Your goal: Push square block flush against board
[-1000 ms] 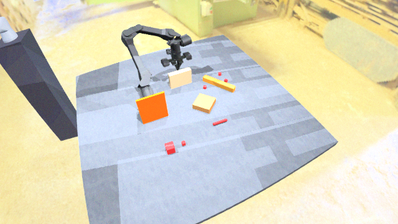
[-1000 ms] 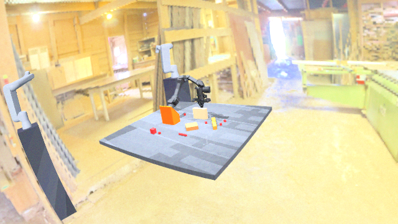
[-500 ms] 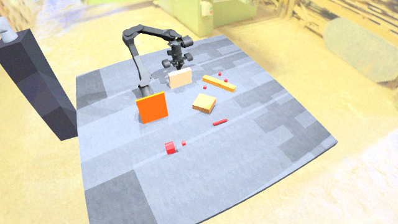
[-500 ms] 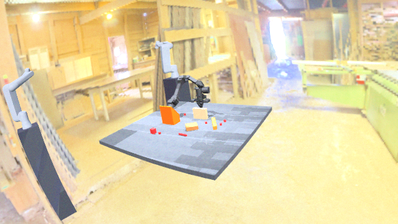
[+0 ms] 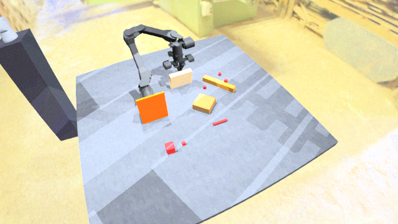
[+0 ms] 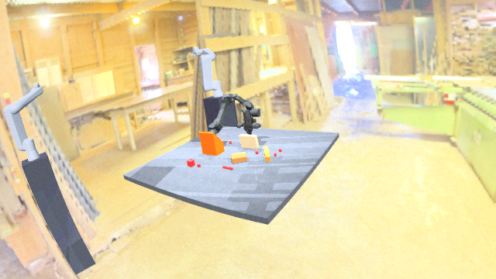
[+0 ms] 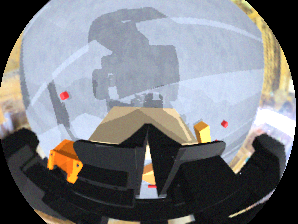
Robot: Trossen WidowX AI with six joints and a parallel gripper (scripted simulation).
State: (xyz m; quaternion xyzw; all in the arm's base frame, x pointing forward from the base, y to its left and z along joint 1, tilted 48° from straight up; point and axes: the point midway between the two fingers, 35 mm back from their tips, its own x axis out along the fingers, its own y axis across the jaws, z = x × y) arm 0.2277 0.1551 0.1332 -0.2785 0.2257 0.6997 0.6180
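My gripper tip is now 30 mm above the cream block and 20 mm to the left of it. Also, from my gripper tip: square block: 240 mm to the right, 80 mm ahead, 70 mm below; board: 220 mm ahead, 110 mm to the right, 70 mm below; red stick: 400 mm to the right, 110 mm ahead, 80 mm below.
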